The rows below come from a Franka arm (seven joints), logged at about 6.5 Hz.
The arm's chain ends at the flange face. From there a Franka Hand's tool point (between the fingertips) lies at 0.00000 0.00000 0.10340 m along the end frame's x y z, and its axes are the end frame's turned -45 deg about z.
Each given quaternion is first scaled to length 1.
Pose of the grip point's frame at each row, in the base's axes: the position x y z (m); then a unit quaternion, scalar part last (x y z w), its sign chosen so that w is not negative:
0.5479 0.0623 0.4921 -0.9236 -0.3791 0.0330 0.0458
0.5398 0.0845 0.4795 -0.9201 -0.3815 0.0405 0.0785
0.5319 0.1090 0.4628 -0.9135 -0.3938 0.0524 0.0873
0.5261 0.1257 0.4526 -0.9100 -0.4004 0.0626 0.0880
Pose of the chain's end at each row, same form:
0.5578 0.0561 0.5948 -0.9984 0.0032 0.0480 0.0297
0.5537 0.0728 0.5813 -0.9961 -0.0004 0.0675 0.0570
0.5489 0.0968 0.5641 -0.9947 -0.0142 0.0818 0.0606
0.5452 0.1143 0.5536 -0.9939 -0.0217 0.0915 0.0573

